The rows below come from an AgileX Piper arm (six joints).
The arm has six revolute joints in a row. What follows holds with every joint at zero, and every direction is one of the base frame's. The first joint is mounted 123 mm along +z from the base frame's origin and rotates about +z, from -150 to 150 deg. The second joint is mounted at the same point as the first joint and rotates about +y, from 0 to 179.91 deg. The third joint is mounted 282.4 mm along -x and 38.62 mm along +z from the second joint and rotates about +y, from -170 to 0 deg. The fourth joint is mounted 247.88 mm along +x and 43.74 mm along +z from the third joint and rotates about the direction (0.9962, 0, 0.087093), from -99.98 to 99.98 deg. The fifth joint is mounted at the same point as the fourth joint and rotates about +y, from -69.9 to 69.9 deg. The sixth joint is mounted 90.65 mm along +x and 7.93 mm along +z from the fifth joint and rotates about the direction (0.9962, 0, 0.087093), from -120 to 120 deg. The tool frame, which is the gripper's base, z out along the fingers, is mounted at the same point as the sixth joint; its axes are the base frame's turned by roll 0, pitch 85.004 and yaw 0 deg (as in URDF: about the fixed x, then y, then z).
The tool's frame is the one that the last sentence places.
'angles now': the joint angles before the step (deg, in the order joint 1, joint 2, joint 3, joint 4, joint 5, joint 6). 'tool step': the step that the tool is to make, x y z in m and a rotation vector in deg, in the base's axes. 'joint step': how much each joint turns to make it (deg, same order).
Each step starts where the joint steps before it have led.
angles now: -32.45 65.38 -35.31 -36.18 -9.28 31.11
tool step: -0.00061 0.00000 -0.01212 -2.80 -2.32 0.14
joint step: -0.02 1.21 3.44 17.02 -7.11 -18.51
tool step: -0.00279 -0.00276 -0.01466 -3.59 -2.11 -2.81
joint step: 0.45 1.96 3.86 15.09 -8.65 -15.91
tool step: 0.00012 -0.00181 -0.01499 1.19 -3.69 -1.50
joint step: 0.05 3.11 2.97 2.85 -8.60 0.50
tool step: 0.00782 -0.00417 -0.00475 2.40 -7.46 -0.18
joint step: 0.00 4.27 0.41 -0.33 -9.84 6.08
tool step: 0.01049 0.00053 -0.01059 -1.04 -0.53 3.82
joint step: 0.00 4.40 -0.11 -4.91 -5.42 2.37
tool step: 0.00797 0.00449 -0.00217 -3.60 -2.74 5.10
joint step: 0.00 2.95 -0.08 -5.56 -7.31 0.89
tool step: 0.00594 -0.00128 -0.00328 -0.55 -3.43 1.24
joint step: 0.09 3.18 -0.38 -0.44 -6.24 0.53
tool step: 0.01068 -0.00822 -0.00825 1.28 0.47 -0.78
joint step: 0.00 3.87 -2.11 1.04 -0.73 0.15
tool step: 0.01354 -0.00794 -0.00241 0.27 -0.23 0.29
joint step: 0.00 3.19 -3.23 -0.28 -0.11 0.49
